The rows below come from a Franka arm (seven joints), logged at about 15 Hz.
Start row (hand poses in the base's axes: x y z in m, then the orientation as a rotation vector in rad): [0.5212 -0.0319 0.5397 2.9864 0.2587 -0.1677]
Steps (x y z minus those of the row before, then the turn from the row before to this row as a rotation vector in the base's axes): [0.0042 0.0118 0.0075 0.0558 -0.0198 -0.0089]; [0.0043 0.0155 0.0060 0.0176 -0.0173 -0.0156]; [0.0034 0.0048 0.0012 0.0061 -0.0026 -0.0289]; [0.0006 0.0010 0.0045 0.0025 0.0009 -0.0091]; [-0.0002 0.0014 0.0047 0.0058 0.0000 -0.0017]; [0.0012 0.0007 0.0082 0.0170 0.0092 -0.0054]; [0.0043 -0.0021 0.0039 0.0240 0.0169 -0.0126]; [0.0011 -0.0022 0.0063 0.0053 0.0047 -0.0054]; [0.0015 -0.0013 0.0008 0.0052 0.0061 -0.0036]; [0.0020 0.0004 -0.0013 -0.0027 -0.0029 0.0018]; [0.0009 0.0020 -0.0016 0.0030 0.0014 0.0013]
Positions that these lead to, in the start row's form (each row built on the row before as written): [0.5254 -0.0201 0.5472 3.0432 0.2520 -0.1340]; [0.5297 -0.0046 0.5532 3.0629 0.2295 -0.1070]; [0.5331 0.0002 0.5544 3.0729 0.1858 -0.1040]; [0.5337 0.0012 0.5589 3.0765 0.1721 -0.1057]; [0.5335 0.0026 0.5636 3.0825 0.1701 -0.1055]; [0.5347 0.0033 0.5718 3.1000 0.1639 -0.1191]; [0.5390 0.0012 0.5757 3.1251 0.1474 -0.1448]; [0.5401 -0.0010 0.5820 3.1309 0.1396 -0.1521]; [0.5416 -0.0023 0.5828 -3.1328 -0.1345 0.1614]; [0.5436 -0.0019 0.5815 3.1335 0.1371 -0.1571]; [0.5445 0.0001 0.5799 -3.1326 -0.1393 0.1591]
